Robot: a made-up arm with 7 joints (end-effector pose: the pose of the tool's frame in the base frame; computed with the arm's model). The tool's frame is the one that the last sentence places.
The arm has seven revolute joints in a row. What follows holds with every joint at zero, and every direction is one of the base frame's. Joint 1 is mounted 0.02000 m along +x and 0.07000 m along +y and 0.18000 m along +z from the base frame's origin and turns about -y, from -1.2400 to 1.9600 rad. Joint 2 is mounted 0.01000 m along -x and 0.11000 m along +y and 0.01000 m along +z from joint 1 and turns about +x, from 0.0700 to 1.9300 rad. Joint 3 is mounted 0.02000 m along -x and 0.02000 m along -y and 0.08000 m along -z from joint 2 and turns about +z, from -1.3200 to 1.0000 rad. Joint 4 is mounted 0.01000 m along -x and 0.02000 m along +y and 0.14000 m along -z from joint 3 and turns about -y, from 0.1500 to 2.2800 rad. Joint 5 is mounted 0.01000 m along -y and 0.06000 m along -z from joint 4 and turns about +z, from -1.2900 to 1.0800 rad. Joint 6 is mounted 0.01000 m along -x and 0.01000 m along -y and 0.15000 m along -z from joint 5 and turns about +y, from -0.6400 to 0.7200 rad. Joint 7 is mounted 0.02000 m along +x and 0.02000 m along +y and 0.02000 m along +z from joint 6 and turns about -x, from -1.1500 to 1.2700 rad. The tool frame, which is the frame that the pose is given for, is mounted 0.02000 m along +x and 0.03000 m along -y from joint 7; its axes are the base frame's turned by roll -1.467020, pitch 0.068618 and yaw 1.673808 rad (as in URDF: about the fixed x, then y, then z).
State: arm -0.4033 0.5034 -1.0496 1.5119 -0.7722 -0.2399 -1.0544
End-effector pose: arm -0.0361 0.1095 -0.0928 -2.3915 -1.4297 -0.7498
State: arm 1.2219 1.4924 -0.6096 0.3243 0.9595 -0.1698 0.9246
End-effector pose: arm 0.0809 0.5416 0.1918 -1.8755 -2.3815 -0.2530
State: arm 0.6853 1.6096 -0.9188 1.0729 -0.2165 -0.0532 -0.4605
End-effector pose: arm 0.1668 0.4803 0.1083 -0.6159 -1.2929 -1.0567
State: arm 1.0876 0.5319 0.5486 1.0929 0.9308 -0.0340 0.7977
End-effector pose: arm 0.2232 0.3887 0.1689 1.6688 0.9911 0.6427
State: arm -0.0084 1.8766 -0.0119 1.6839 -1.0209 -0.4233 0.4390
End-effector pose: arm 0.1438 0.3892 0.2216 -0.4383 0.1815 -1.1611
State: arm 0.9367 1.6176 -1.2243 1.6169 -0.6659 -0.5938 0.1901
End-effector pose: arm 0.1489 0.4052 0.1014 -1.3006 -0.0224 -1.1890
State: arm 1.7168 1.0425 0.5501 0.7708 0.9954 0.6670 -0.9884
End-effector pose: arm 0.1116 0.5520 0.2958 0.4051 1.6244 -0.7419
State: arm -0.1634 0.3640 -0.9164 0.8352 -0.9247 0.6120 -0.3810
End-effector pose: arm 0.0041 0.1619 -0.2151 -1.1301 -0.4925 -0.6759
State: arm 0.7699 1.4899 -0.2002 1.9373 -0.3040 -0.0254 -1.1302
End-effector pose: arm 0.1658 0.2914 0.2419 0.2451 1.6657 2.2884
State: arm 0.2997 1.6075 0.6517 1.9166 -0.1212 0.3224 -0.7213
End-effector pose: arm 0.1083 0.2964 0.3174 -0.0527 2.1469 2.2105
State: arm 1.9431 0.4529 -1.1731 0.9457 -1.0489 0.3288 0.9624
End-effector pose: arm 0.3415 0.1684 0.3038 -0.5958 -1.1313 -0.9787
